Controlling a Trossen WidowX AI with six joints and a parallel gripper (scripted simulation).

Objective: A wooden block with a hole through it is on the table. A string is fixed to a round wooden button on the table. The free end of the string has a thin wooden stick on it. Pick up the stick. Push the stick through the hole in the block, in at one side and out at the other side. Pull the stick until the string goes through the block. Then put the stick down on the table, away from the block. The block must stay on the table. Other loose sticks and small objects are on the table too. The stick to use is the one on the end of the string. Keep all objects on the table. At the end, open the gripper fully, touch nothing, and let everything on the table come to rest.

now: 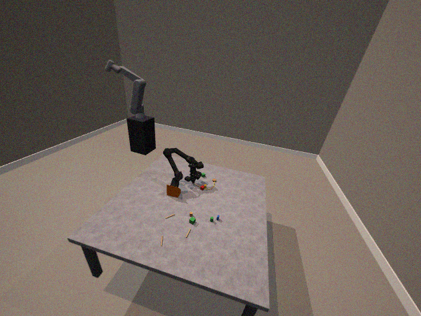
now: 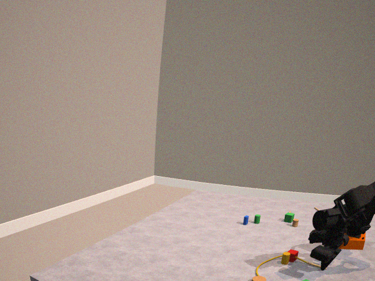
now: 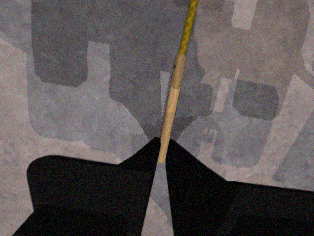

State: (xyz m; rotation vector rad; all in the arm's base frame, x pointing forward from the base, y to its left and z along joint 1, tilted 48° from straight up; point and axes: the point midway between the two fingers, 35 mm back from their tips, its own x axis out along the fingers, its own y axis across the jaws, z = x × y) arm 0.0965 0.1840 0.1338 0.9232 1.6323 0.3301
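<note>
The thin wooden stick lies 4 cm ahead of my gripper tip, 2 cm to the right of it and 1 cm above it. Round my gripper tip: round wooden button 18 cm ahead, 14 cm to the left, 1 cm above; yellow cylinder 13 cm ahead, 2 cm to the right, 2 cm above; red block 12 cm ahead, 5 cm to the right, 2 cm above.
</note>
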